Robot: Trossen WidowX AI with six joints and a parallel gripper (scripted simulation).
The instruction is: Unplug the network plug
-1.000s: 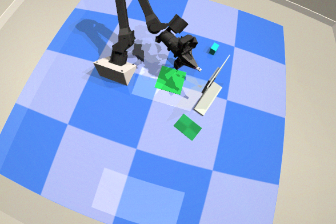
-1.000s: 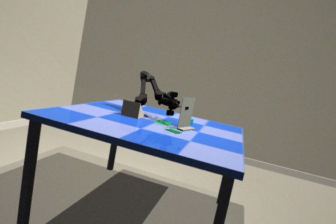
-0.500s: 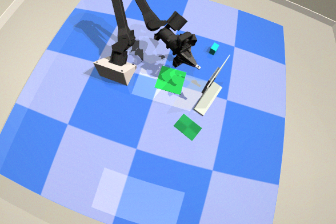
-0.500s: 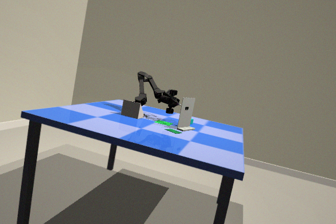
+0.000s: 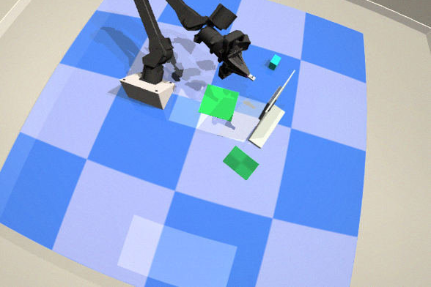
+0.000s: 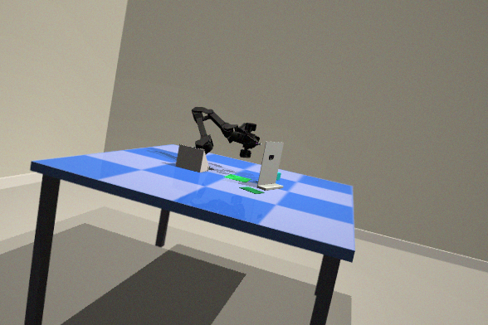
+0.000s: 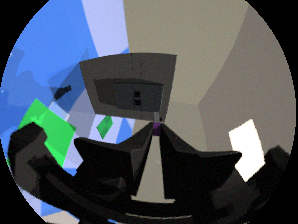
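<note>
Right now the green square is 7 cm behind my gripper tip, 1 cm to the right of it and 20 cm below it. The rest, counted from my gripper tip: network plug (1 cm ahead); upright panel (10 cm ahead, 4 cm to the right, 10 cm below); cyan cube (8 cm ahead, 23 cm to the left, 18 cm below).
</note>
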